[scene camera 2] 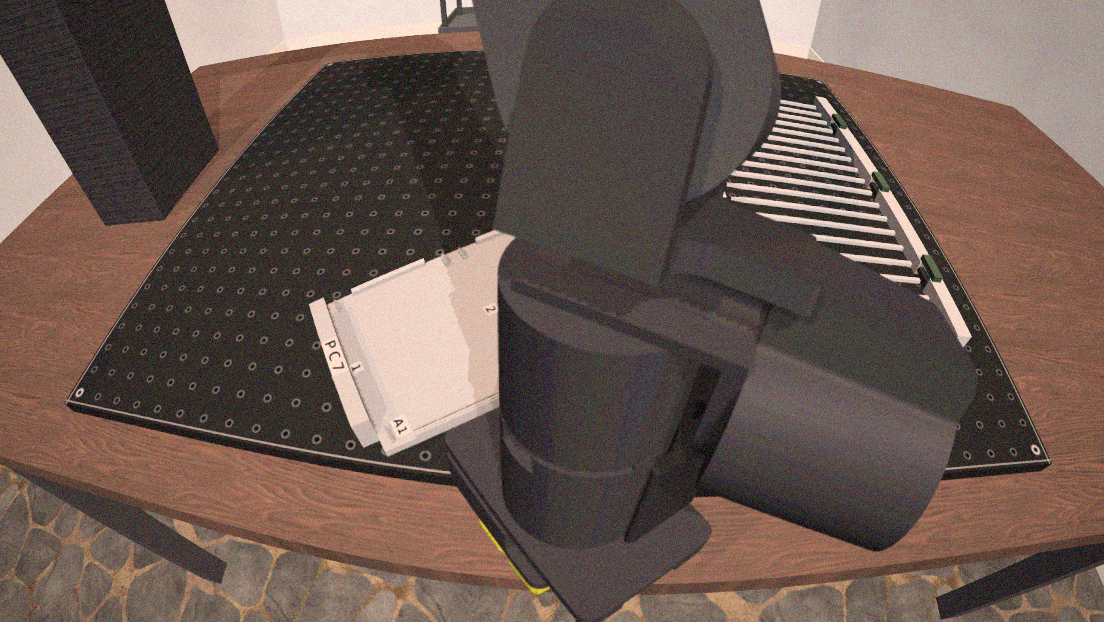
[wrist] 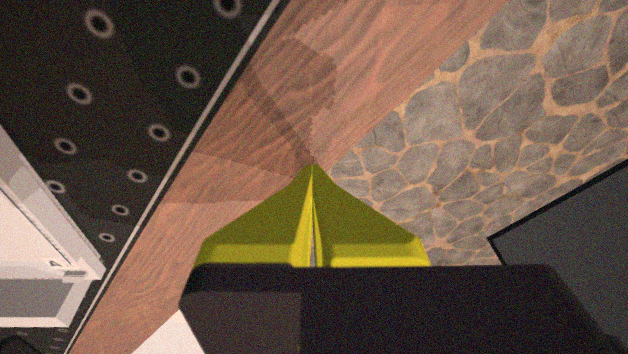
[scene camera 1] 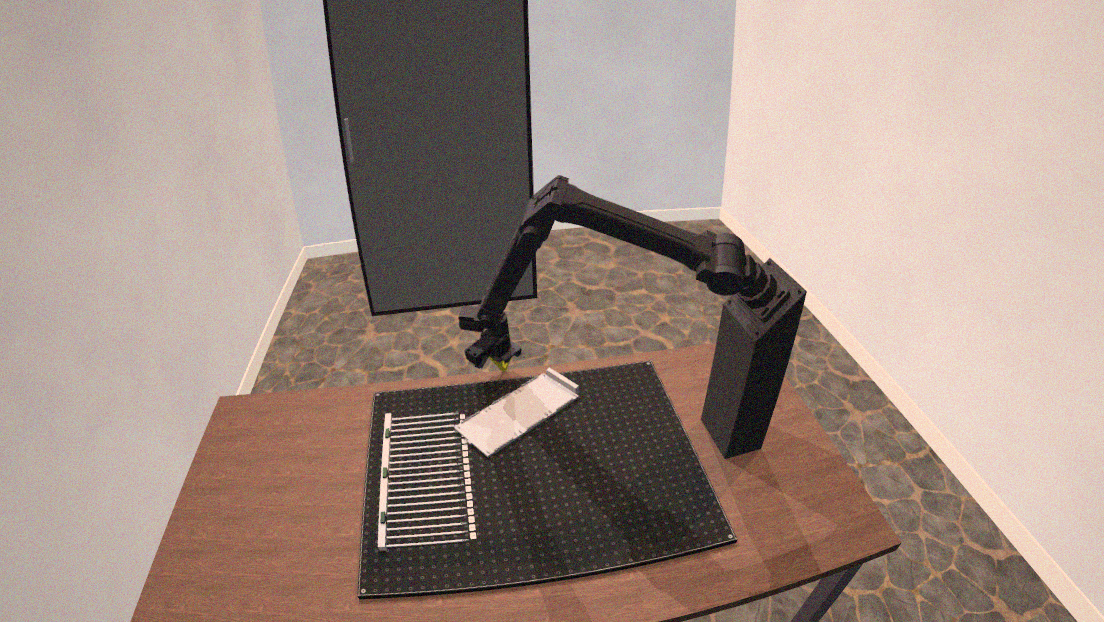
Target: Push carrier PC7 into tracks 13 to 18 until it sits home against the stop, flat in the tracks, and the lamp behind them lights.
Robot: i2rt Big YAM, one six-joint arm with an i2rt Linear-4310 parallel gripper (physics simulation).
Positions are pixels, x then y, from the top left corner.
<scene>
carrier PC7: scene camera 2 413, 353; wrist; scene camera 1
same spot on carrier PC7: point(wrist: 55, 263) = point(scene camera 1: 542, 377)
</scene>
